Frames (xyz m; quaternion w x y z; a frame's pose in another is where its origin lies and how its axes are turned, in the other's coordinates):
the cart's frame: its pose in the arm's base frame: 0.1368 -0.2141 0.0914 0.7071 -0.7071 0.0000 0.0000
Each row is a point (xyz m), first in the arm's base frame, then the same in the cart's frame.
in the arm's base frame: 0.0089 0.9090 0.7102
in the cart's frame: -0.1279 -0.6188 1.1231
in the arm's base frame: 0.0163 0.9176 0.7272
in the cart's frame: -0.1205 -0.6358 1.1317
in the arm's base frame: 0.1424 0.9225 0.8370
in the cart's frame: 0.0056 -0.7456 1.1366
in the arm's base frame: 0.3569 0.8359 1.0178
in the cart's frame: 0.2201 -0.9264 1.0500
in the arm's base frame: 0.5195 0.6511 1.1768
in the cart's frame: 0.3827 -1.0854 0.8652
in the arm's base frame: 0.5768 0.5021 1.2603
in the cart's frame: 0.4400 -1.1689 0.7162
